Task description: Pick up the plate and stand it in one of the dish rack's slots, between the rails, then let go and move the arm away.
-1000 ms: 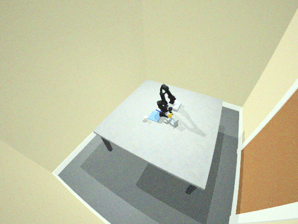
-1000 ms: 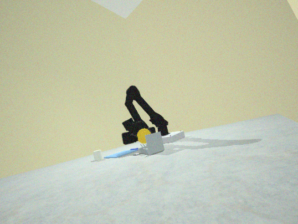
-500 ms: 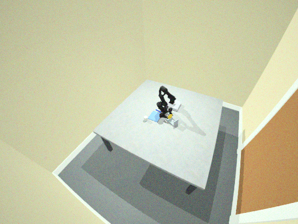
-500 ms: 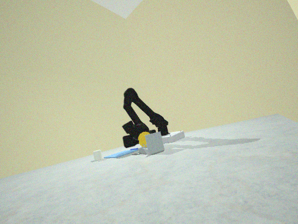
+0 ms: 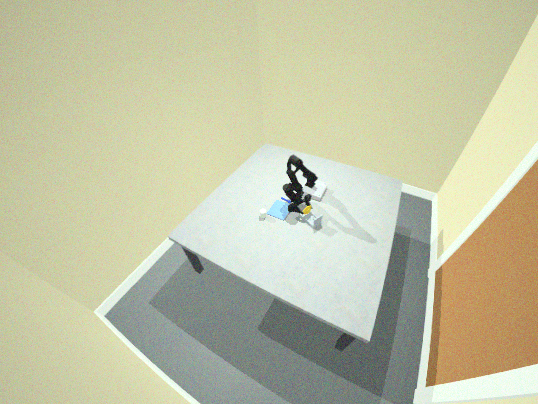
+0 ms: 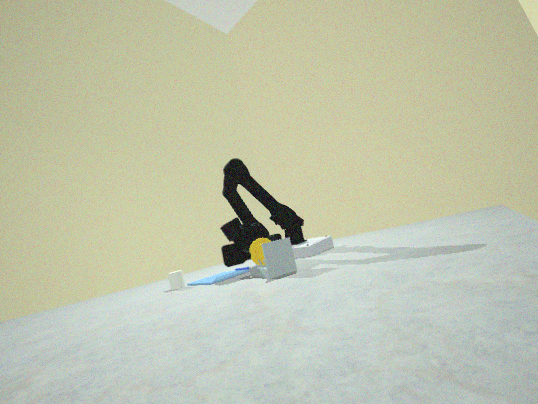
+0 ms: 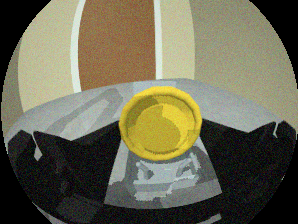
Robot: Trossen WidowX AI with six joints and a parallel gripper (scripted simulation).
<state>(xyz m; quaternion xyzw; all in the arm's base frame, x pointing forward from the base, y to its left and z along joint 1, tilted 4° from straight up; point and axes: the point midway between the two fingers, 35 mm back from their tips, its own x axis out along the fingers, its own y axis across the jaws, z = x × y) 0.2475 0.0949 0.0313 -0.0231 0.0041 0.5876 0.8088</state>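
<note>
Now: the yellow plate 10 mm to the right of my gripper tip. Also, from my gripper tip: light blue mat 50 mm ahead, 190 mm to the right, 50 mm below; then grey dish rack 10 mm ahead, 20 mm to the left, 30 mm below; then blue spoon 50 mm behind, 200 mm to the right, 50 mm below.
</note>
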